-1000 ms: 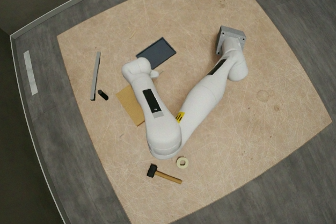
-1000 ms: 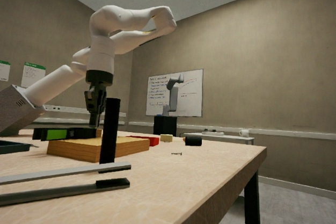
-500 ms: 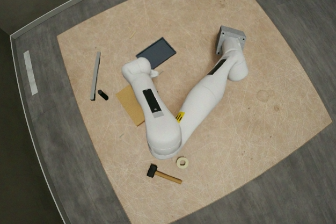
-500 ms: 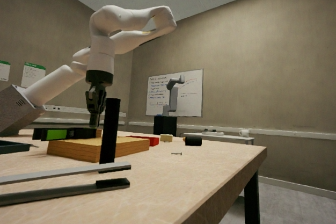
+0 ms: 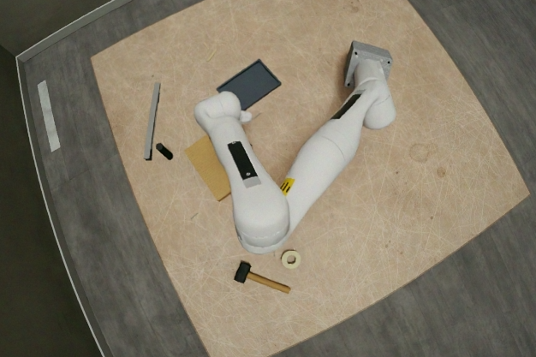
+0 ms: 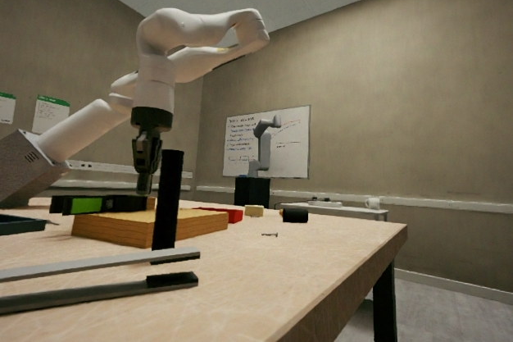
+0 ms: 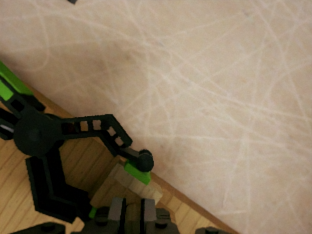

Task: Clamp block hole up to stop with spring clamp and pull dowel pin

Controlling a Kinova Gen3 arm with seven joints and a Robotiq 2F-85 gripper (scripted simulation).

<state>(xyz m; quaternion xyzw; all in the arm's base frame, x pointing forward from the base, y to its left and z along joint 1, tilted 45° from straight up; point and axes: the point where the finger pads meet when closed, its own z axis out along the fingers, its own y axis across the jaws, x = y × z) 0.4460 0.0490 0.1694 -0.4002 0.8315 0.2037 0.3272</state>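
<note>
Right now my hand is 20 mm above the dowel pin. Also, from my hand: wooden bench board (50 mm ahead, 20 mm to the left, 60 mm below); small wooden block (40 mm below); red block (60 mm behind, 190 mm to the left, 70 mm below).
</note>
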